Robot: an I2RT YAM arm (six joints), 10 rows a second.
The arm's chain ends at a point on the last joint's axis. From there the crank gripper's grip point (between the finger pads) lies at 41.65 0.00 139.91 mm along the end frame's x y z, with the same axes.
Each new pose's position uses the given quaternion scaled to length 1; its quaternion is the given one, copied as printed.
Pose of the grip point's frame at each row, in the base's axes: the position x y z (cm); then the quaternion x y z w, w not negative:
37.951, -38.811, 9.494, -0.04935, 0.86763, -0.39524, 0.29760
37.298, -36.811, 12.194, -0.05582, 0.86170, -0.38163, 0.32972
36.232, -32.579, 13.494, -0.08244, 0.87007, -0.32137, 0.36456
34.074, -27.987, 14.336, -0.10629, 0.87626, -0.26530, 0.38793
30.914, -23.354, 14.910, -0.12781, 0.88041, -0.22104, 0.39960
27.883, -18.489, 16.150, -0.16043, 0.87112, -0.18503, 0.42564
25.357, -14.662, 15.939, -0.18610, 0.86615, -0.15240, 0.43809
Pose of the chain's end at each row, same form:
33.587, -28.290, 18.624, -0.04935, 0.86763, -0.39524, 0.29760
31.985, -26.675, 21.257, -0.05582, 0.86170, -0.38163, 0.32972
29.616, -24.022, 23.298, -0.08244, 0.87007, -0.32137, 0.36456
26.590, -21.003, 24.743, -0.10629, 0.87626, -0.26530, 0.38793
22.978, -17.665, 25.761, -0.12781, 0.88041, -0.22104, 0.39960
19.118, -14.069, 26.955, -0.16043, 0.87112, -0.18503, 0.42564
16.223, -11.351, 26.834, -0.18610, 0.86615, -0.15240, 0.43809

